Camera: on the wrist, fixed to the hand. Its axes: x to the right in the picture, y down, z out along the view.
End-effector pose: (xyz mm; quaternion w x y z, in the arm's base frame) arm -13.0 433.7 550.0 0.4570 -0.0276 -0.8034 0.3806
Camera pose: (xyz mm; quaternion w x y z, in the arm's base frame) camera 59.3 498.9 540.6 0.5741 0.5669 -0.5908 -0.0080
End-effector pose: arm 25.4 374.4 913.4 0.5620 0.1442 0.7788 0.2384
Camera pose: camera -53.4 369.7 971.1 0.5818 -0.4065 0.6562 -0.2562
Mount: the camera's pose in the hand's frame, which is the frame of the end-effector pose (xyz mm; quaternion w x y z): -23.1 30.2 -90.1 0.7183 0.0436 -0.0243 -0.6939
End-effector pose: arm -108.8 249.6 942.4 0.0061 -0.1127 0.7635 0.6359
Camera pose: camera -79.6 170.8 992.4 0.4691 -0.5950 0.4978 0.4220
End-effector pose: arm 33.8 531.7 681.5 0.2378 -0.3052 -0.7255 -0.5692
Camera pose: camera 71.3 445.2 707.6 0.2285 -0.2807 0.7635 0.5348
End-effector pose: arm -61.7 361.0 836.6 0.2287 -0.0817 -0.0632 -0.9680
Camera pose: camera -39.3 329.8 746.7 0.5054 0.0284 0.1499 0.8493
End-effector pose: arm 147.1 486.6 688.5 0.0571 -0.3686 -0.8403 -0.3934
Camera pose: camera 166.4 422.6 759.9 0.2363 -0.3113 0.8779 0.2766
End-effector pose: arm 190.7 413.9 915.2 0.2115 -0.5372 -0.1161 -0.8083
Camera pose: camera 138.7 354.9 857.1 0.3883 0.3157 0.4965 0.7092
